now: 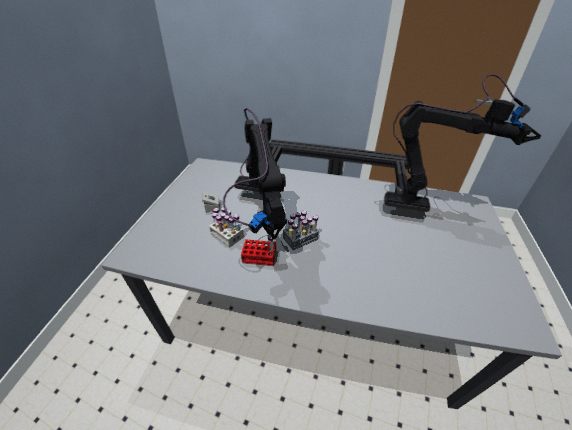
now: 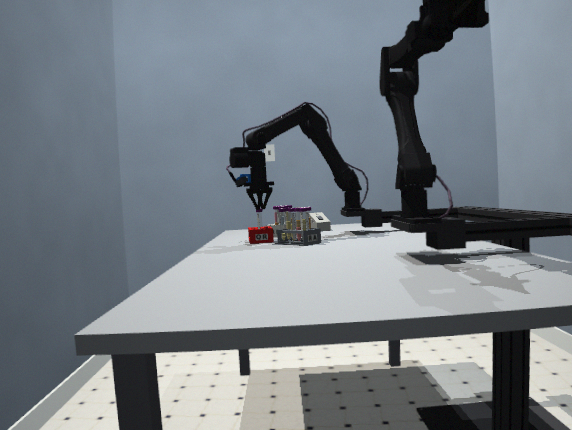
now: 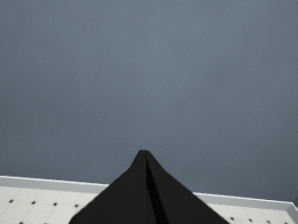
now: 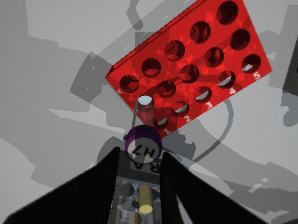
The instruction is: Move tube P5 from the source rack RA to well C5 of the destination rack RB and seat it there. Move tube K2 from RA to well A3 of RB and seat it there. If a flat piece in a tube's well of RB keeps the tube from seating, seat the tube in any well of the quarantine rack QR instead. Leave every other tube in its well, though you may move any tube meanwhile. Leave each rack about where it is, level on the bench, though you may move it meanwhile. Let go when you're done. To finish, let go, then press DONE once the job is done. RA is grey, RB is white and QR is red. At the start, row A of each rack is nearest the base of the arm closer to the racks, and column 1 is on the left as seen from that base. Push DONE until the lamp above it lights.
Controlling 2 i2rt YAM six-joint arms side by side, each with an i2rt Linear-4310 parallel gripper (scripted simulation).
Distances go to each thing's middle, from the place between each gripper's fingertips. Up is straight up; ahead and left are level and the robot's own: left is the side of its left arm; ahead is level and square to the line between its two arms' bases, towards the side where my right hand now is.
Scene:
The red rack QR (image 1: 247, 250) lies 10 cm below my right hand (image 2: 260, 209) and 6 cm to the right of it.
Now: the red rack QR 36 cm ahead of my left hand, 103 cm to the right of it and 46 cm below it.

